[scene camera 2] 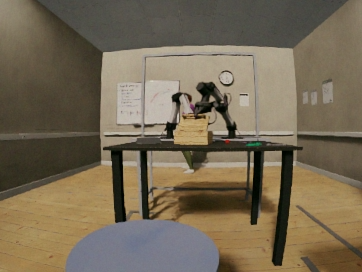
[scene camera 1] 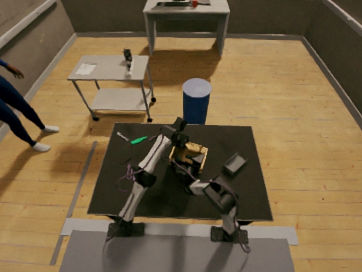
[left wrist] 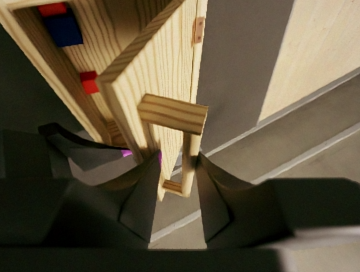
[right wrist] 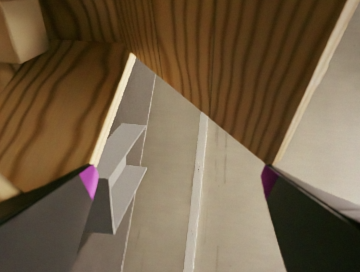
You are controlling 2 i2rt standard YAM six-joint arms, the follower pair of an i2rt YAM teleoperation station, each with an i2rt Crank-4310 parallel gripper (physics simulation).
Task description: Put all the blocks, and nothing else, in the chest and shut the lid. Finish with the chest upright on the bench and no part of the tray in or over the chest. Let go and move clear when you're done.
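Where they show: left gripper, fingertip midpoint: (scene camera 2: 195, 117) (scene camera 1: 187, 144) (left wrist: 178, 152); right gripper, fingertip midpoint: (scene camera 1: 203, 158) (right wrist: 179, 168); left arm's base, link origin: (scene camera 2: 231, 138) (scene camera 1: 126, 229); right arm's base, link origin: (scene camera 2: 170, 138) (scene camera 1: 229, 235).
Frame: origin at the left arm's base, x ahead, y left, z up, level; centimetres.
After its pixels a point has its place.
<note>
The wooden chest (scene camera 1: 204, 150) @[z 10.3, x 43.8, y -46.3 cm] (scene camera 2: 192, 138) @[z 2.1, x 51.9, y -37.6 cm] (left wrist: 55, 79) @[z 6.5, x 38.9, y -29.1 cm] (right wrist: 65, 105) @[z 3.6, x 40.8, y -46.0 cm] stands upright with its lid (scene camera 2: 196, 123) @[z 11.8, x 46.7, y -34.7 cm] (left wrist: 177, 65) @[z 10.7, x 48.9, y -31.5 cm] (right wrist: 225, 65) @[z 13.4, x 41.7, y -41.5 cm] partly raised. A blue block (left wrist: 65, 30) @[z 1.4, x 41.3, y -28.1 cm] and two red blocks (left wrist: 52, 9) @[z 1.0, x 41.7, y -26.4 cm] (left wrist: 89, 82) @[z 1.0, x 38.7, y -34.0 cm] lie inside; a pale block (right wrist: 25, 30) @[z 2.0, x 44.0, y -43.0 cm] shows in the right wrist view. A small red object (scene camera 2: 227, 141) @[z -0.5, x 41.5, y -12.9 cm] lies on the bench outside. My left gripper (left wrist: 178, 152) @[z 15.8, x 45.1, y -35.6 cm] is open, its fingers around the lid's handle (left wrist: 172, 114) @[z 17.1, x 46.6, y -28.9 cm]. My right gripper (right wrist: 179, 168) @[z 11.5, x 37.3, y -44.7 cm] is open near the chest's end, by the lid's edge. The grey tray (scene camera 1: 234, 164) @[z -1.5, x 39.1, y -67.7 cm] lies apart from the chest.
A green tool (scene camera 1: 139, 140) @[z -0.8, x 60.0, y -0.7 cm] (scene camera 2: 254, 144) @[z -1.2, x 62.1, y -0.6 cm] and a wrench (scene camera 1: 122, 136) @[z -1.2, x 64.3, y 12.8 cm] lie at the back left of the black bench (scene camera 1: 240, 200) @[z -1.7, x 14.9, y -66.9 cm]. Purple scissors-like handles (scene camera 1: 130, 172) @[z -1.1, x 34.7, y 2.0 cm] lie by the left arm. A blue bin (scene camera 1: 195, 105) stands behind the bench.
</note>
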